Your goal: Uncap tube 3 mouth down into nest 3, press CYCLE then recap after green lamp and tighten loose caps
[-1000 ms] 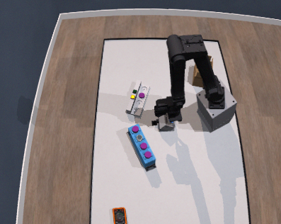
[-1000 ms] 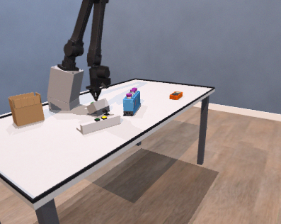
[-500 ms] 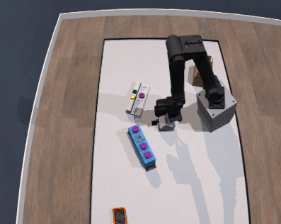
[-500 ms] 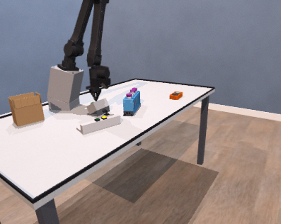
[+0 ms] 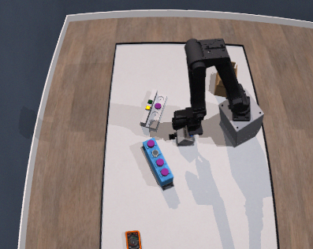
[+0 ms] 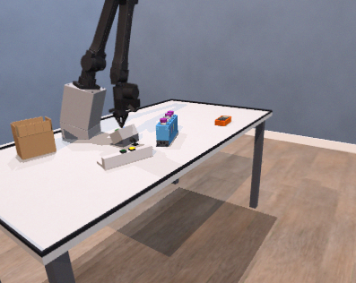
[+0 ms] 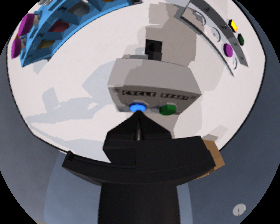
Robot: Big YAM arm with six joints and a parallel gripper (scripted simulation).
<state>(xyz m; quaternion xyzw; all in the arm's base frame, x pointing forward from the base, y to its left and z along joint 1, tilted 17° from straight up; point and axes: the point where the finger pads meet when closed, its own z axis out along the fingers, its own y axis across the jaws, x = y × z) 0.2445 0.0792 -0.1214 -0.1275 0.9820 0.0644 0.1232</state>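
Now: the blue key 10 mm ahead of my hand and 10 mm below it. Also, from my hand: green key (20 mm ahead, 40 mm to the right, 10 mm below); then cardboard box (160 mm behind, 370 mm to the right, 10 mm below); then grey key housing (30 mm ahead, 20 mm to the right, 20 mm below).
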